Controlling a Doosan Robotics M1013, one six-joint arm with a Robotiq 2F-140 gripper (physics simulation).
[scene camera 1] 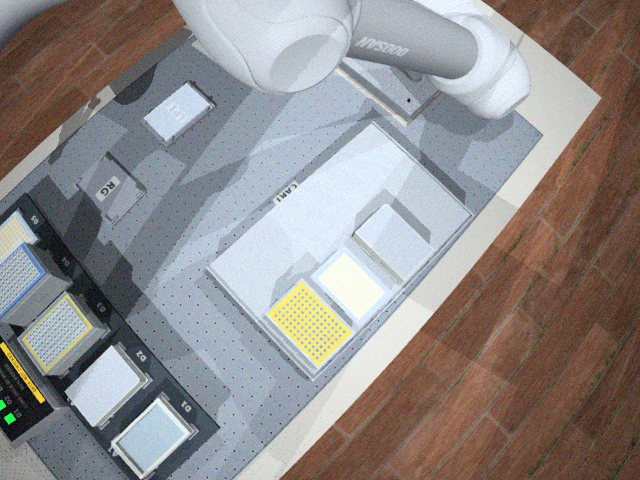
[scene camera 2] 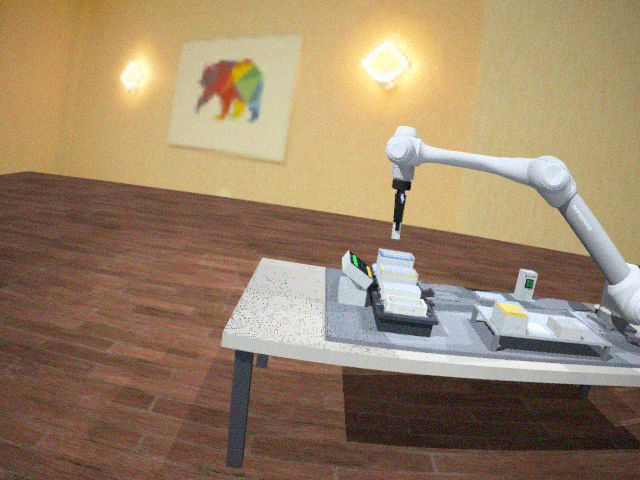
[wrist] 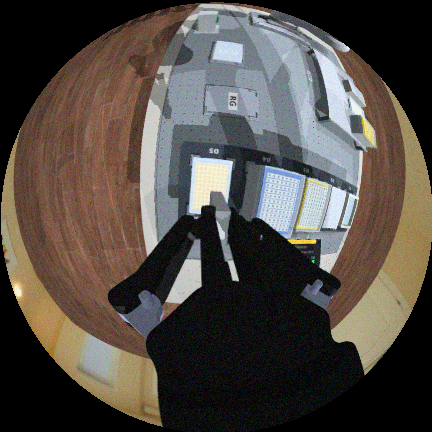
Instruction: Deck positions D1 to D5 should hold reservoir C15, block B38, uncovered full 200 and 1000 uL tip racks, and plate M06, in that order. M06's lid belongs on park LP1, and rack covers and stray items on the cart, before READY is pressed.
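I look at a pale blue reservoir (scene camera 1: 160,429) and a cart tray (scene camera 1: 293,240). The reservoir is 0.87 m from the lens, and the tray is likewise 0.87 m from the lens.
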